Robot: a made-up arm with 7 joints. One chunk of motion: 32 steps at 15 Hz.
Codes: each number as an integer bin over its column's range. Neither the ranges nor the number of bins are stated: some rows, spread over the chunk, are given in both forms.
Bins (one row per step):
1: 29 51 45 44 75 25 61
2: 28 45 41 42 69 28 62
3: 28 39 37 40 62 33 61
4: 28 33 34 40 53 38 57
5: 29 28 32 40 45 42 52
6: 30 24 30 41 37 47 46
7: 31 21 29 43 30 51 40
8: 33 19 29 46 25 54 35
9: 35 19 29 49 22 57 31
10: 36 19 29 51 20 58 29
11: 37 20 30 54 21 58 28
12: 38 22 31 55 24 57 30
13: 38 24 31 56 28 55 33
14: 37 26 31 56 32 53 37
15: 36 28 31 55 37 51 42
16: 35 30 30 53 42 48 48
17: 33 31 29 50 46 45 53
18: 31 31 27 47 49 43 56
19: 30 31 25 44 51 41 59
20: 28 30 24 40 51 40 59
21: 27 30 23 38 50 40 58
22: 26 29 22 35 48 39 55
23: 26 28 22 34 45 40 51
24: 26 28 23 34 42 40 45
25: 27 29 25 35 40 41 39
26: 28 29 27 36 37 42 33
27: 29 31 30 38 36 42 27
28: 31 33 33 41 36 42 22
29: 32 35 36 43 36 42 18
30: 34 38 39 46 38 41 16
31: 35 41 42 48 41 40 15
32: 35 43 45 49 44 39 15
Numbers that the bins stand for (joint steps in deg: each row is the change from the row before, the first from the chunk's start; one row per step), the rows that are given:
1: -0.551 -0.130 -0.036 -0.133 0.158 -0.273 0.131
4: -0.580 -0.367 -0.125 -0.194 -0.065 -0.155 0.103
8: -0.433 -0.551 -0.166 -0.103 -0.347 -0.009 -0.053
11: -0.316 -0.537 -0.158 0.018 -0.388 0.027 -0.102
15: -0.345 -0.432 -0.149 0.033 -0.226 -0.036 -0.003
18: -0.492 -0.393 -0.182 -0.088 -0.105 -0.109 0.096
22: -0.638 -0.419 -0.222 -0.270 -0.115 -0.145 0.089
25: -0.609 -0.419 -0.198 -0.270 -0.196 -0.127 -0.024
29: -0.463 -0.340 -0.109 -0.148 -0.236 -0.118 -0.173
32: -0.375 -0.235 -0.036 -0.058 -0.156 -0.145 -0.194
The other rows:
2: -0.580 -0.209 -0.069 -0.164 0.097 -0.245 0.138
3: -0.580 -0.288 -0.101 -0.194 0.026 -0.200 0.131
5: -0.551 -0.432 -0.141 -0.194 -0.145 -0.118 0.068
6: -0.521 -0.485 -0.158 -0.179 -0.226 -0.073 0.025
7: -0.492 -0.524 -0.166 -0.148 -0.297 -0.036 -0.017
9: -0.375 -0.551 -0.166 -0.058 -0.378 0.018 -0.081
10: -0.345 -0.551 -0.166 -0.027 -0.398 0.027 -0.095
12: -0.287 -0.511 -0.149 0.033 -0.358 0.018 -0.088
13: -0.287 -0.485 -0.149 0.048 -0.317 0.000 -0.067
14: -0.316 -0.459 -0.149 0.048 -0.277 -0.018 -0.038
16: -0.375 -0.406 -0.158 0.003 -0.176 -0.064 0.039
17: -0.433 -0.393 -0.166 -0.042 -0.135 -0.091 0.075
19: -0.521 -0.393 -0.198 -0.133 -0.085 -0.127 0.117
20: -0.580 -0.406 -0.206 -0.194 -0.085 -0.136 0.117
21: -0.609 -0.406 -0.214 -0.224 -0.095 -0.136 0.110
23: -0.638 -0.432 -0.222 -0.285 -0.145 -0.136 0.061
24: -0.638 -0.432 -0.214 -0.285 -0.176 -0.136 0.018
26: -0.580 -0.419 -0.182 -0.255 -0.226 -0.118 -0.067
27: -0.551 -0.393 -0.158 -0.224 -0.236 -0.118 -0.109
28: -0.492 -0.367 -0.133 -0.179 -0.236 -0.118 -0.144
30: -0.404 -0.301 -0.085 -0.103 -0.216 -0.127 -0.187
31: -0.375 -0.262 -0.061 -0.073 -0.186 -0.136 -0.194

